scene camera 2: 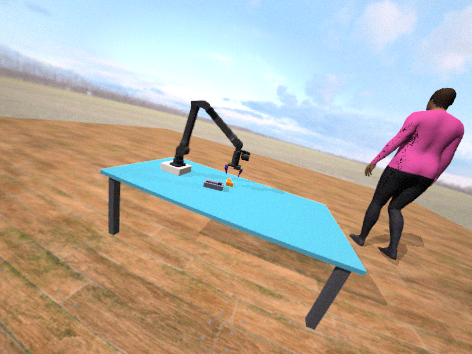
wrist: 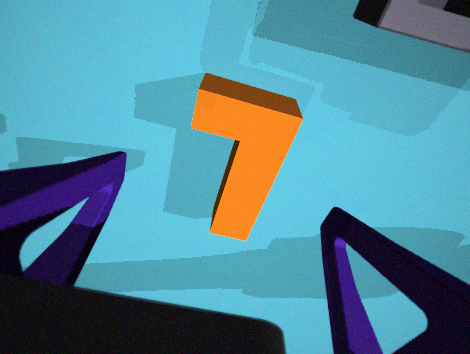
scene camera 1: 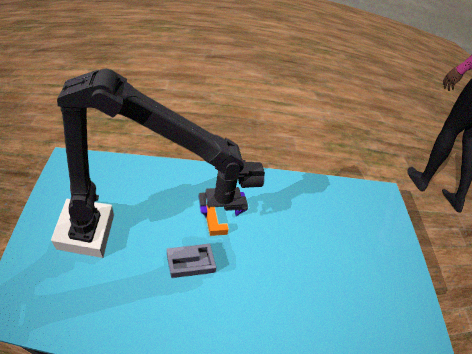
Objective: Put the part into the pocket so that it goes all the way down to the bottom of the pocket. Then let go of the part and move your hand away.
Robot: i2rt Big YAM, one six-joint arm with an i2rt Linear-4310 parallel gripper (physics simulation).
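Places are measured from the arm's base along level axes (x down, y right, z back), in centimetres.
Pixels of known places: gripper, fingertip midpoint: (scene camera 2: 231, 176) (wrist: 232, 192) (scene camera 1: 220, 215); arm's base, link origin: (scene camera 2: 177, 165) (scene camera 1: 84, 225).
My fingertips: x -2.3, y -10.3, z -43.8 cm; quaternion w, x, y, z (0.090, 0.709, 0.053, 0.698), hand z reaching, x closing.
For each thing: its middle in the pictures, then the offset to it from my fingertips. Level surfaces: height alone.
- orange L-shaped part, body centre: (wrist: 228, 167) (scene camera 1: 216, 219) (scene camera 2: 230, 182) dz +1.0, dx +6.4, dy -3.0 cm
- grey block, body centre: (scene camera 1: 190, 260) (scene camera 2: 213, 184) dz +7.9, dx +6.1, dy +14.5 cm
- blue table, surface height: dx +8.0 cm
An orange L-shaped part (scene camera 1: 218, 230) (scene camera 2: 229, 183) (wrist: 255, 125) lies flat on the blue table, apart from the grey block. The grey block (scene camera 1: 194, 272) (scene camera 2: 213, 185) (wrist: 425, 26) has an L-shaped pocket in its top, which looks empty in the first scene view. In the wrist view a corner of the block shows at the top right. My gripper (scene camera 1: 221, 211) (scene camera 2: 233, 174) (wrist: 232, 192) is open and empty, pointing down above the table. In the wrist view the part shows between and beyond the fingertips, not touching them.
The arm stands on a white base block (scene camera 1: 78, 246) (scene camera 2: 176, 170) at the left of the blue table (scene camera 1: 325, 280) (scene camera 2: 280, 220). A person in a pink top (scene camera 2: 425, 140) stands on the wooden floor beyond the table's right end.
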